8 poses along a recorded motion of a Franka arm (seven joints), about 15 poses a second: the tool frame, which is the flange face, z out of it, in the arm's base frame.
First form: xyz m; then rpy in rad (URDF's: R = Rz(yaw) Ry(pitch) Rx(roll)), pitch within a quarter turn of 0, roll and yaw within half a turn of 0.
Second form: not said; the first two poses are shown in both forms.
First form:
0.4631, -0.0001, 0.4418, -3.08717, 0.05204, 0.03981
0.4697, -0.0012, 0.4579, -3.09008, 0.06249, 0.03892
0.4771, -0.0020, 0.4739, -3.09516, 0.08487, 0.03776
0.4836, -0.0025, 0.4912, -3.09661, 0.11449, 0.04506
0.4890, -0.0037, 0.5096, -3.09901, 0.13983, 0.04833
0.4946, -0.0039, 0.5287, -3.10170, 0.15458, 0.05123
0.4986, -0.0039, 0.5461, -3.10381, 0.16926, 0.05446
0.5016, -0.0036, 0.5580, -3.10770, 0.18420, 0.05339
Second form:
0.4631, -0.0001, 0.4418, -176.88, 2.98, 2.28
0.4697, -0.0012, 0.4579, -177.05, 3.58, 2.23
0.4771, -0.0020, 0.4739, -177.34, 4.86, 2.16
0.4836, -0.0025, 0.4912, -177.42, 6.56, 2.58
0.4890, -0.0037, 0.5096, -177.56, 8.01, 2.77
0.4946, -0.0039, 0.5287, -177.71, 8.86, 2.94
0.4986, -0.0039, 0.5461, -177.84, 9.70, 3.12
0.5016, -0.0036, 0.5580, -178.06, 10.55, 3.06

